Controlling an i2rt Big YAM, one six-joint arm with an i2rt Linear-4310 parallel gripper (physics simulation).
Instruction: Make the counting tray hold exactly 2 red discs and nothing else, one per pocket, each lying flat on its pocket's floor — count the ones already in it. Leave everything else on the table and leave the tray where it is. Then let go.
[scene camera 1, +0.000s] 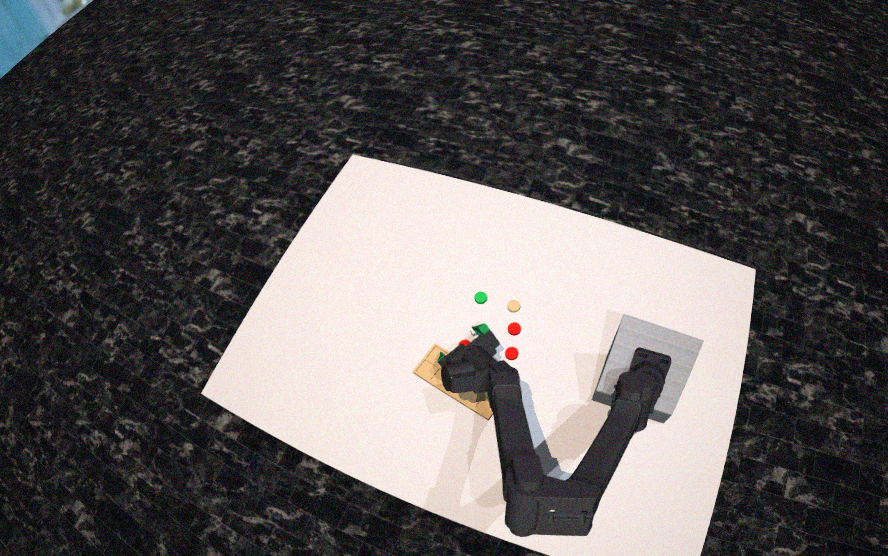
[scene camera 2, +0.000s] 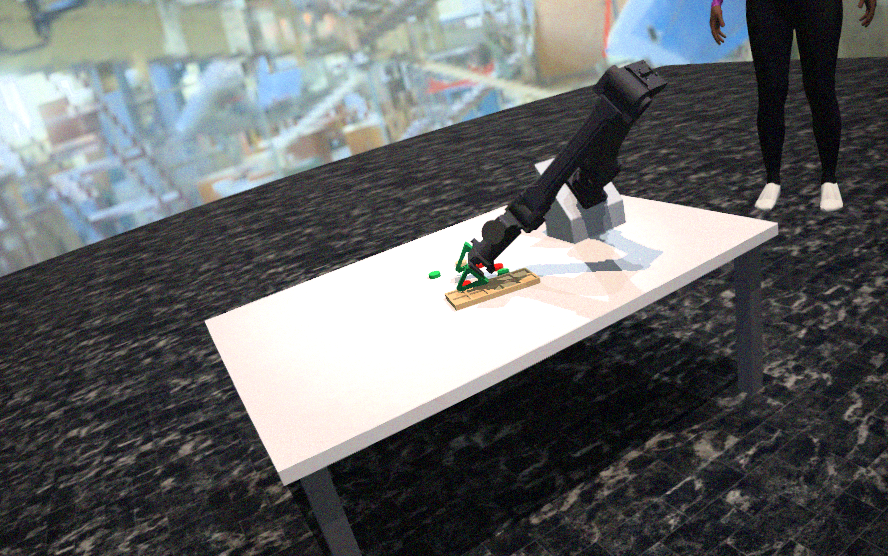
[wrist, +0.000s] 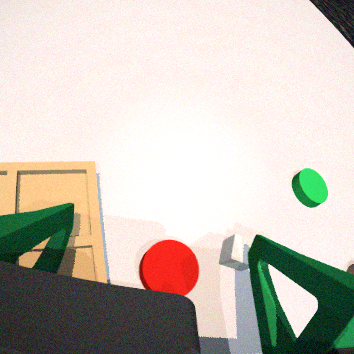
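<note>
The wooden counting tray (scene camera 1: 429, 376) (scene camera 2: 498, 293) (wrist: 92, 200) lies partly under the arm. No disc shows in its visible pockets; some pockets are hidden. A red disc (scene camera 1: 464, 343) (scene camera 2: 466, 283) (wrist: 169, 268) lies flat on the table beside the tray. My gripper (scene camera 1: 462, 343) (scene camera 2: 459, 279) (wrist: 165, 230) is open and empty, its green fingers on either side of that disc, one over the tray and one on the far side. Two more red discs, one nearer the far discs (scene camera 1: 514, 328) and one nearer the arm (scene camera 1: 511, 352), lie on the table.
A green disc (scene camera 1: 480, 297) (scene camera 2: 434, 274) (wrist: 311, 187) and a tan disc (scene camera 1: 513, 305) lie farther out. Another green disc (scene camera 2: 503, 271) shows behind the tray. A small pale block (wrist: 232, 251) stands near the right finger. The grey arm base (scene camera 1: 681, 353) (scene camera 2: 570, 225) stands on the table.
</note>
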